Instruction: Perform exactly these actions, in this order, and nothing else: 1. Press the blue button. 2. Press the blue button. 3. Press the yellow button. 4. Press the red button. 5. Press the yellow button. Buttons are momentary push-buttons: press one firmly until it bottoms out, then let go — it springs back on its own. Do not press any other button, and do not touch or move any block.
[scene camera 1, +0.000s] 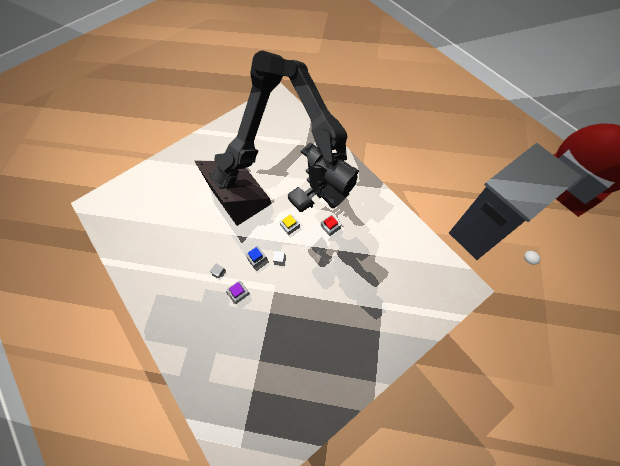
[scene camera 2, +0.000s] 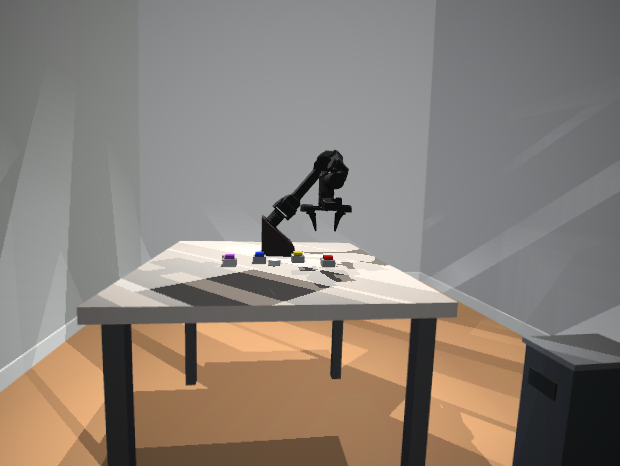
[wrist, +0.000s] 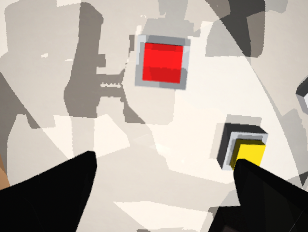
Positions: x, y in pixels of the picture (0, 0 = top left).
The gripper shows in scene camera 1, in scene camera 2 and in the wrist view (167, 165). One and the same spot on the gripper: (scene camera 2: 326, 202) is (scene camera 1: 335, 204).
